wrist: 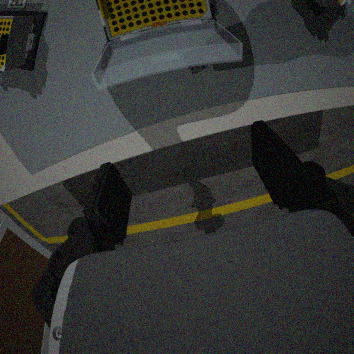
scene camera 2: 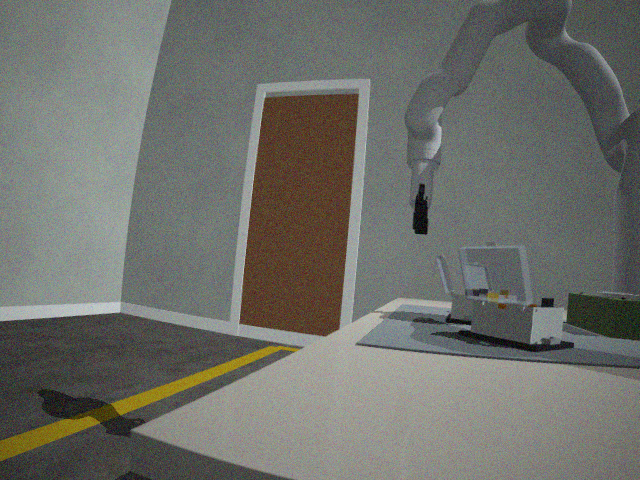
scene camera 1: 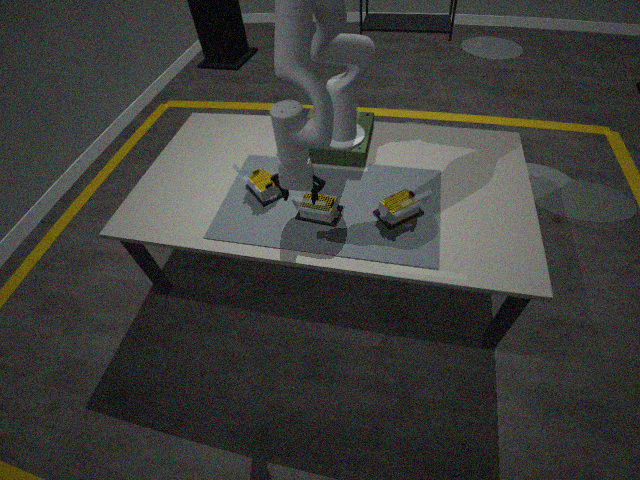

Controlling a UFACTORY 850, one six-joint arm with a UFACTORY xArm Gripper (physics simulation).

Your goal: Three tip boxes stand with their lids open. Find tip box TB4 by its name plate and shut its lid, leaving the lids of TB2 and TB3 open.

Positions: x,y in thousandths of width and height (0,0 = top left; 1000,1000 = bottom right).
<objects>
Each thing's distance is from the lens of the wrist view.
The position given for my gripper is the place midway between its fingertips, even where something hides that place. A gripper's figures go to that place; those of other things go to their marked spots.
my gripper (wrist: 521,451): 11 cm
clear lid (wrist: 535,123): 20 cm
</objects>
